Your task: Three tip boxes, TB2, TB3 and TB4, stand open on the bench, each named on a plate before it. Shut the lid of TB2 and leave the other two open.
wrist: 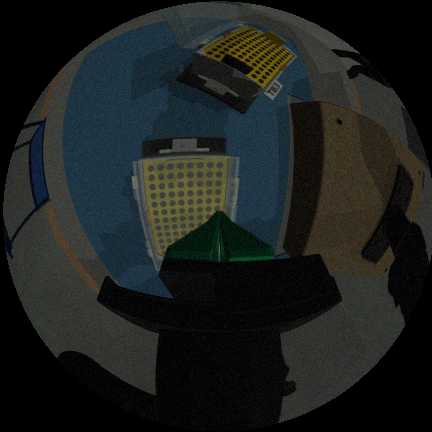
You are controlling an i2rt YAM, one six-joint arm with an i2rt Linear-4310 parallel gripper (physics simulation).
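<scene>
A tip box with a yellow, holed tray is in the middle of the wrist view. Its tray looks pale under a clear lid that appears to lie over it; its name plate does not show. Box TB3 is at the top, its bright yellow tray uncovered, with a clear panel rising at its upper left. Its plate reads TB3. My gripper is shut and empty, its green fingertips together over the lower right part of the middle box. Contact with it cannot be told. No plate reading TB2 or TB4 shows.
A brown block with a dark bar stands at the right. A blue mat lies under the boxes. A blue-edged frame is at the far left. Dark shapes show at the right edge.
</scene>
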